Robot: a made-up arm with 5 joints. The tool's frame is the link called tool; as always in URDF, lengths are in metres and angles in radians. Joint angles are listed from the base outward.
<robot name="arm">
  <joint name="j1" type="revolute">
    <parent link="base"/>
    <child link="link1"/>
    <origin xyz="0.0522 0.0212 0.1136" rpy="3.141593 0 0"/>
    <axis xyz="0 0 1"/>
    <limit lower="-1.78" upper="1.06"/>
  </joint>
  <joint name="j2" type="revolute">
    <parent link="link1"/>
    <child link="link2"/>
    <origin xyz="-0.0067 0.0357 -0.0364" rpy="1.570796 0 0"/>
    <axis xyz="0 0 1"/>
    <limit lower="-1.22" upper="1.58"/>
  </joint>
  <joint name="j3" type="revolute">
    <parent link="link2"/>
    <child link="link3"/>
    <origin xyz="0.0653 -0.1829 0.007"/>
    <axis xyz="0 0 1"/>
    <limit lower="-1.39" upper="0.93"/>
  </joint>
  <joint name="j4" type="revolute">
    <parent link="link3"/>
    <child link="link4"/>
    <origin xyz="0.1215 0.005 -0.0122"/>
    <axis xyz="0 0 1"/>
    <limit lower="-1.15" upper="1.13"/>
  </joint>
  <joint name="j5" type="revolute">
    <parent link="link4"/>
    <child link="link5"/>
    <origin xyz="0.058 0.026 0.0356" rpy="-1.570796 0 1.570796"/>
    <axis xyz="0 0 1"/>
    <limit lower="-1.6" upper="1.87"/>
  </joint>
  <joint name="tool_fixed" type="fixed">
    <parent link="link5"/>
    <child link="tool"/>
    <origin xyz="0.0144 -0.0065 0.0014" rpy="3.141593 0 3.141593"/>
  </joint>
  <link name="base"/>
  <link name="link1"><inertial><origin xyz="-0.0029 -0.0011 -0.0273"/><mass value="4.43"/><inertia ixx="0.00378" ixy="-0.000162" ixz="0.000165" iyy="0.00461" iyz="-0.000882" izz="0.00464"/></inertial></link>
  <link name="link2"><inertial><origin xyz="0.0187 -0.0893 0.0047"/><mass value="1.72"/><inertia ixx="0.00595" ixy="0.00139" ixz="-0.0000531" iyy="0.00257" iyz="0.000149" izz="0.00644"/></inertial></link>
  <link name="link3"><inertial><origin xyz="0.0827 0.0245 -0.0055"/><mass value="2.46"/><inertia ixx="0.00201" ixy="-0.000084" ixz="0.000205" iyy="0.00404" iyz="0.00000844" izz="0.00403"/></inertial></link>
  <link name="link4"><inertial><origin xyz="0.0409 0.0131 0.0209"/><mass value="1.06"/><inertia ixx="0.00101" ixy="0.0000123" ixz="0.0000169" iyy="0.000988" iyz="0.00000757" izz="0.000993"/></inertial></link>
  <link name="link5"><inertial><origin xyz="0.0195 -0.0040 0.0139"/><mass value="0.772"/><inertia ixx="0.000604" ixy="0" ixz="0" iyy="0.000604" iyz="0" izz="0.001"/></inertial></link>
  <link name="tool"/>
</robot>
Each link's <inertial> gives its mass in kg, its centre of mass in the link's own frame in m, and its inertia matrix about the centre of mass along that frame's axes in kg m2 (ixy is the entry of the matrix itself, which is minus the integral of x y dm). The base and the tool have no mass. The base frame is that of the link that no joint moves.
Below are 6 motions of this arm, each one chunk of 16 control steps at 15 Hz.
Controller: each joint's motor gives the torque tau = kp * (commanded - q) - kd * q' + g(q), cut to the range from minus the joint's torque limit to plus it. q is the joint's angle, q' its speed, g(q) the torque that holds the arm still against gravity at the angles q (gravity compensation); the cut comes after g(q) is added. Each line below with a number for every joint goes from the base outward.
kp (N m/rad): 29 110 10 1.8 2.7
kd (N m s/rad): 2.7 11 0.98 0.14 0.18
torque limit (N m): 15 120 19 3.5 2.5
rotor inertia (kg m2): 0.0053 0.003 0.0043 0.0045 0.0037
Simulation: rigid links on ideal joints. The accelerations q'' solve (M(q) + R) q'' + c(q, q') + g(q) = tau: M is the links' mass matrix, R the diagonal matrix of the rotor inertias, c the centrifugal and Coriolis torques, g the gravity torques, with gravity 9.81 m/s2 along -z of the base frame. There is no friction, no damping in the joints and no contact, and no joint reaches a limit. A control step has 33 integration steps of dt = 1/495 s. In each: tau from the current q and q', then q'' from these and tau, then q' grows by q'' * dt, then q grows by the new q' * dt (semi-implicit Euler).
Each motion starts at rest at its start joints. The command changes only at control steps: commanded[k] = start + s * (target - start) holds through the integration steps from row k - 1 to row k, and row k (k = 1, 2, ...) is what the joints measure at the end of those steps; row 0 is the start. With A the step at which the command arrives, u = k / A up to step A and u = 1 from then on. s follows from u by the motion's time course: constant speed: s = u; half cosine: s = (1 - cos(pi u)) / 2; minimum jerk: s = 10 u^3 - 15 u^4 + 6 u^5; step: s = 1 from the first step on.
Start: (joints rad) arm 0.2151 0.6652 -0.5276 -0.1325 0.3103
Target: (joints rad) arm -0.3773 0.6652 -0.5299 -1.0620 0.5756
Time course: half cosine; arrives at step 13
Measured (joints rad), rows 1 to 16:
1: 0.2137 0.6652 -0.5270 -0.1367 0.3129
2: 0.2070 0.6654 -0.5249 -0.1548 0.3221
3: 0.1894 0.6657 -0.5219 -0.1948 0.3388
4: 0.1572 0.6662 -0.5193 -0.2595 0.3616
5: 0.1089 0.6668 -0.5182 -0.3469 0.3886
6: 0.0461 0.6672 -0.5194 -0.4520 0.4181
7: -0.0277 0.6674 -0.5229 -0.5673 0.4483
8: -0.1071 0.6672 -0.5278 -0.6849 0.4777
9: -0.1865 0.6667 -0.5331 -0.7968 0.5046
10: -0.2601 0.6660 -0.5377 -0.8964 0.5279
11: -0.3227 0.6653 -0.5409 -0.9782 0.5464
12: -0.3704 0.6646 -0.5427 -1.0378 0.5592
13: -0.4001 0.6641 -0.5432 -1.0719 0.5656
14: -0.4119 0.6638 -0.5425 -1.0827 0.5677
15: -0.4095 0.6640 -0.5401 -1.0795 0.5695
16: -0.3993 0.6644 -0.5364 -1.0713 0.5720

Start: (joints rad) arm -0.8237 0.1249 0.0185 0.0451 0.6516
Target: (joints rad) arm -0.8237 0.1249 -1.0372 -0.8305 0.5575
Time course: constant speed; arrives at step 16
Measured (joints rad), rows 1 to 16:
1: -0.8233 0.1266 0.0035 0.0437 0.6472
2: -0.8230 0.1282 -0.0329 0.0231 0.6406
3: -0.8230 0.1290 -0.0880 -0.0244 0.6345
4: -0.8234 0.1290 -0.1557 -0.0925 0.6291
5: -0.8239 0.1284 -0.2299 -0.1691 0.6238
6: -0.8244 0.1274 -0.3054 -0.2439 0.6185
7: -0.8246 0.1263 -0.3793 -0.3118 0.6130
8: -0.8246 0.1254 -0.4500 -0.3720 0.6073
9: -0.8244 0.1249 -0.5177 -0.4264 0.6015
10: -0.8242 0.1248 -0.5831 -0.4775 0.5956
11: -0.8241 0.1249 -0.6472 -0.5273 0.5896
12: -0.8241 0.1251 -0.7111 -0.5776 0.5836
13: -0.8241 0.1253 -0.7754 -0.6291 0.5777
14: -0.8242 0.1254 -0.8403 -0.6820 0.5717
15: -0.8242 0.1254 -0.9060 -0.7362 0.5658
16: -0.8242 0.1252 -0.9722 -0.7912 0.5599

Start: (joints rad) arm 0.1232 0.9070 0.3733 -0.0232 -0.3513
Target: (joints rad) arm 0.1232 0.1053 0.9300 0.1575 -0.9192
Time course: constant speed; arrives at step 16
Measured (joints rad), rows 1 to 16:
1: 0.1229 0.8847 0.3901 -0.0261 -0.3701
2: 0.1227 0.8470 0.4151 -0.0193 -0.4034
3: 0.1226 0.8023 0.4438 -0.0067 -0.4399
4: 0.1226 0.7545 0.4751 0.0068 -0.4760
5: 0.1226 0.7054 0.5083 0.0197 -0.5117
6: 0.1227 0.6558 0.5426 0.0321 -0.5472
7: 0.1228 0.6060 0.5775 0.0443 -0.5827
8: 0.1229 0.5560 0.6126 0.0562 -0.6182
9: 0.1229 0.5060 0.6477 0.0680 -0.6537
10: 0.1230 0.4559 0.6827 0.0796 -0.6892
11: 0.1230 0.4059 0.7177 0.0911 -0.7247
12: 0.1230 0.3558 0.7526 0.1025 -0.7602
13: 0.1231 0.3058 0.7875 0.1138 -0.7957
14: 0.1231 0.2557 0.8224 0.1252 -0.8312
15: 0.1231 0.2057 0.8573 0.1366 -0.8666
16: 0.1232 0.1557 0.8923 0.1481 -0.9021

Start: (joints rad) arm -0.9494 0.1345 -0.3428 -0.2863 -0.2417
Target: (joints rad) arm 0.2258 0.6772 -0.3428 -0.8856 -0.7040
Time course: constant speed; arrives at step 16
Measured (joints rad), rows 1 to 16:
1: -0.9314 0.1488 -0.3540 -0.3067 -0.2639
2: -0.8855 0.1735 -0.3618 -0.3519 -0.2948
3: -0.8187 0.2038 -0.3638 -0.3999 -0.3228
4: -0.7412 0.2367 -0.3613 -0.4390 -0.3483
5: -0.6608 0.2707 -0.3563 -0.4694 -0.3738
6: -0.5814 0.3052 -0.3507 -0.4965 -0.4005
7: -0.5045 0.3397 -0.3459 -0.5249 -0.4284
8: -0.4298 0.3739 -0.3429 -0.5568 -0.4571
9: -0.3565 0.4079 -0.3419 -0.5926 -0.4862
10: -0.2838 0.4417 -0.3425 -0.6311 -0.5154
11: -0.2111 0.4753 -0.3440 -0.6709 -0.5446
12: -0.1381 0.5090 -0.3459 -0.7109 -0.5736
13: -0.0647 0.5426 -0.3475 -0.7501 -0.6025
14: 0.0090 0.5763 -0.3487 -0.7883 -0.6313
15: 0.0829 0.6101 -0.3494 -0.8256 -0.6601
16: 0.1569 0.6440 -0.3498 -0.8622 -0.6888

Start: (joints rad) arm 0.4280 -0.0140 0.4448 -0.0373 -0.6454
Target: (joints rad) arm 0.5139 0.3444 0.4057 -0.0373 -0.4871
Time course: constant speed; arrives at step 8
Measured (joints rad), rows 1 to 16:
1: 0.4327 0.0057 0.4364 -0.0383 -0.6364
2: 0.4407 0.0391 0.4282 -0.0453 -0.6183
3: 0.4503 0.0789 0.4225 -0.0512 -0.5978
4: 0.4606 0.1216 0.4189 -0.0523 -0.5773
5: 0.4713 0.1656 0.4163 -0.0497 -0.5569
6: 0.4820 0.2101 0.4138 -0.0457 -0.5367
7: 0.4928 0.2548 0.4109 -0.0423 -0.5167
8: 0.5036 0.2996 0.4072 -0.0405 -0.4968
9: 0.5107 0.3248 0.4121 -0.0390 -0.4862
10: 0.5142 0.3361 0.4163 -0.0314 -0.4844
11: 0.5151 0.3411 0.4170 -0.0253 -0.4851
12: 0.5149 0.3432 0.4150 -0.0249 -0.4859
13: 0.5144 0.3440 0.4118 -0.0290 -0.4866
14: 0.5140 0.3442 0.4085 -0.0344 -0.4870
15: 0.5138 0.3443 0.4059 -0.0387 -0.4872
16: 0.5137 0.3443 0.4044 -0.0409 -0.4873

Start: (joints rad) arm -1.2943 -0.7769 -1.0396 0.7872 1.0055
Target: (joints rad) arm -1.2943 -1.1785 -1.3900 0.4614 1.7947
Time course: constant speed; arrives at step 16
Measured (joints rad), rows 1 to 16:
1: -1.2958 -0.7855 -1.0339 0.7857 1.0308
2: -1.2968 -0.8017 -1.0387 0.7820 1.0753
3: -1.2970 -0.8233 -1.0566 0.7681 1.1250
4: -1.2964 -0.8481 -1.0837 0.7422 1.1757
5: -1.2955 -0.8743 -1.1146 0.7093 1.2264
6: -1.2947 -0.9008 -1.1454 0.6761 1.2770
7: -1.2941 -0.9271 -1.1737 0.6472 1.3270
8: -1.2938 -0.9529 -1.1991 0.6239 1.3767
9: -1.2937 -0.9782 -1.2219 0.6047 1.4259
10: -1.2938 -1.0032 -1.2429 0.5876 1.4749
11: -1.2939 -1.0279 -1.2632 0.5707 1.5239
12: -1.2941 -1.0527 -1.2835 0.5530 1.5730
13: -1.2942 -1.0776 -1.3042 0.5341 1.6222
14: -1.2942 -1.1026 -1.3255 0.5142 1.6714
15: -1.2942 -1.1277 -1.3474 0.4935 1.7208
16: -1.2942 -1.1528 -1.3695 0.4725 1.7702

